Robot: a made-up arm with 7 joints. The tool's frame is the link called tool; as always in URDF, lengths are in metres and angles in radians. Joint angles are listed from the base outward.
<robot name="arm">
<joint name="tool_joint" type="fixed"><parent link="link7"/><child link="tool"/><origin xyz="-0.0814 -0.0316 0.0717" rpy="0 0 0"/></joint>
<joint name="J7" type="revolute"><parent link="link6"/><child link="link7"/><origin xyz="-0.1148 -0.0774 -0.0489" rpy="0 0 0"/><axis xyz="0 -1 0"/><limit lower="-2.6" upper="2.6"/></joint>
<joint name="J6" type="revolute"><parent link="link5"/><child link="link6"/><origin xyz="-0.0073 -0.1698 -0.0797" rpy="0 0 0"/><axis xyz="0 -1 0"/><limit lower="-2.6" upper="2.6"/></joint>
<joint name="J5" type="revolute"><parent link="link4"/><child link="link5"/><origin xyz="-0.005 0.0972 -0.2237" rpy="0 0 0"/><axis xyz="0 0 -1"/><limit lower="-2.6" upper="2.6"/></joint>
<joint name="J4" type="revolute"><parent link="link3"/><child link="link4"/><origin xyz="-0.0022 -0.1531 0.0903" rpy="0 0 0"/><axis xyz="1 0 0"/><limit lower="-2.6" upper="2.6"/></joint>
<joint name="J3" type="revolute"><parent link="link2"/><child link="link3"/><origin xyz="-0.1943 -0.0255 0.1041" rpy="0 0 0"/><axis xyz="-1 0 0"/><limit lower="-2.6" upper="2.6"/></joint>
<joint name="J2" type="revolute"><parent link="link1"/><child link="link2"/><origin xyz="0.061 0.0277 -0.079" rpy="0 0 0"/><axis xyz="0 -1 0"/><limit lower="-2.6" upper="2.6"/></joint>
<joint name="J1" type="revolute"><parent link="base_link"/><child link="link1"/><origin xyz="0 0 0.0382" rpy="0 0 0"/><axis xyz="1 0 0"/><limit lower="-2.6" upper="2.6"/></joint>
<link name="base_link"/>
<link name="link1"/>
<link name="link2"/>
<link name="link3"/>
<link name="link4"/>
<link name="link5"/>
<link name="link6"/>
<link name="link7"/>
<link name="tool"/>
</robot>
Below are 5 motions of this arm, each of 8 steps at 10 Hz.
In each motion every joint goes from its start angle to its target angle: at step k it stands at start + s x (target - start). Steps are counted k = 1, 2, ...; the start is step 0. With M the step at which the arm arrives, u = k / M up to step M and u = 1 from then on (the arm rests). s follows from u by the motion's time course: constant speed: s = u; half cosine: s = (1 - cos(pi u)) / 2; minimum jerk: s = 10 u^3 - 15 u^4 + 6 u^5.
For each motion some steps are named. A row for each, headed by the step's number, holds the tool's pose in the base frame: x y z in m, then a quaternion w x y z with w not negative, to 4 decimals.
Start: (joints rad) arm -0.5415 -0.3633 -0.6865 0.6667 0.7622 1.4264 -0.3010
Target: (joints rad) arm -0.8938 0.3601 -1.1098 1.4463 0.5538 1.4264 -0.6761
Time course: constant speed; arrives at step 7
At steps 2, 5, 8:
2: -0.3680 0.2564 -0.1053 0.7828 0.2247 -0.2063 -0.5424
5: -0.3976 0.2242 -0.0832 0.7563 0.5001 -0.1355 -0.3995
8: -0.4408 0.1554 -0.0539 0.7210 0.6394 -0.0420 -0.2637

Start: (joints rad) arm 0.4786 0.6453 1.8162 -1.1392 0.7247 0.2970 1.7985
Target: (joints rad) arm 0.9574 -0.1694 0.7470 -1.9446 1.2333 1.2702 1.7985
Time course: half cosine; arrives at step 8
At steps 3, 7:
3: -0.6567 -0.2901 0.3924 0.2123 0.6274 0.4065 -0.6294
7: -0.2661 -0.7123 0.3171 0.4216 0.3407 0.5836 -0.6046

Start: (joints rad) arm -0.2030 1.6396 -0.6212 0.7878 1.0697 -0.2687 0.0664
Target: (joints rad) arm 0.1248 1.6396 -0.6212 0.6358 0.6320 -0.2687 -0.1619
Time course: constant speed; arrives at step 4
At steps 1, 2, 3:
1: -0.0366 -0.0070 -0.5921 0.7517 0.5732 -0.1962 0.2608
2: 0.0111 0.0337 -0.5811 0.7329 0.5694 -0.2329 0.2904
3: 0.0565 0.0698 -0.5629 0.7168 0.5603 -0.2704 0.3148

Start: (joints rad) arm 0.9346 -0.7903 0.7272 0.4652 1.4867 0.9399 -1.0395
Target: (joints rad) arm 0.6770 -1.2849 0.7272 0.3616 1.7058 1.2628 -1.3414
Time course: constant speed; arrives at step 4
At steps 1, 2, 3, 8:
1: -0.3241 -0.1595 0.2122 0.7631 -0.0523 0.4809 -0.4286
2: -0.2843 -0.1789 0.2448 0.7559 -0.1344 0.4789 -0.4257
3: -0.2403 -0.1919 0.2771 0.7439 -0.2151 0.4732 -0.4201
8: -0.1925 -0.1983 0.3079 0.7273 -0.2937 0.4642 -0.4113

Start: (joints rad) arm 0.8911 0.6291 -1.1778 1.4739 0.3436 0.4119 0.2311
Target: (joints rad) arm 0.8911 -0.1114 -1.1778 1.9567 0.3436 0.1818 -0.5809
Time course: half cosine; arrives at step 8
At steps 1, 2, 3, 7, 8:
1: -0.5042 0.1627 0.0608 0.1567 -0.9868 -0.0237 0.0342
2: -0.5052 0.1137 0.0726 0.1806 -0.9822 -0.0515 -0.0013
3: -0.4967 0.0430 0.0912 0.2239 -0.9696 -0.0849 -0.0510
7: -0.3626 -0.1920 0.1650 0.4435 -0.8699 -0.0955 -0.1935
8: -0.3508 -0.2028 0.1687 0.4562 -0.8628 -0.0895 -0.1986

